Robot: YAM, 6 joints.
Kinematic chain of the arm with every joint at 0, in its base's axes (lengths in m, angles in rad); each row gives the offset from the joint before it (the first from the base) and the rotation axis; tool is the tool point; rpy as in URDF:
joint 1: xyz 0 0 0.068 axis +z
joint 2: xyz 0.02 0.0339 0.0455 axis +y
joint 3: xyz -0.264 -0.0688 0 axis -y
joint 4: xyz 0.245 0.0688 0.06 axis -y
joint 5: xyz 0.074 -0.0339 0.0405 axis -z
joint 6: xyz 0.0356 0 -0.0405 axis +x
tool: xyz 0 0 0 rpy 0 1.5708 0
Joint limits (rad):
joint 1: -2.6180..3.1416
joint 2: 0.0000..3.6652
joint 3: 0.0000..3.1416
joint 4: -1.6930..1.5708
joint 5: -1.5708..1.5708
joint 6: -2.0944..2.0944
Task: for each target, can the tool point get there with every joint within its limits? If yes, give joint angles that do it. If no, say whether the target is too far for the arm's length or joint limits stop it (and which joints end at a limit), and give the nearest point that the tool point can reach.
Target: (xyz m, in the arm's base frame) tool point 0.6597 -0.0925 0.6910
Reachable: no: too far | nearest point 0.4819 -0.0676 0.5306 | short by 0.241 m
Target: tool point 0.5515 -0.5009 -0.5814
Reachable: no: too far | nearest point 0.3612 -0.3281 -0.2899 | short by 0.389 m
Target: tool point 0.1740 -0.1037 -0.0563
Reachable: yes | joints -0.3819 2.4586 0.4651 0.6579 1.0788 1.1031
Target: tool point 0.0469 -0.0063 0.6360
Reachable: yes | joints 2.3362 0.8560 1.7636 0.5305 0.9758 -0.1539
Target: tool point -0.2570 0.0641 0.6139
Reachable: yes | joints -0.3611 0.6858 2.1905 0.4585 1.0491 -1.5363
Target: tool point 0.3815 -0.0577 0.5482
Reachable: yes | joints -0.2079 1.7956 2.0767 0.2521 -0.6770 0.9816
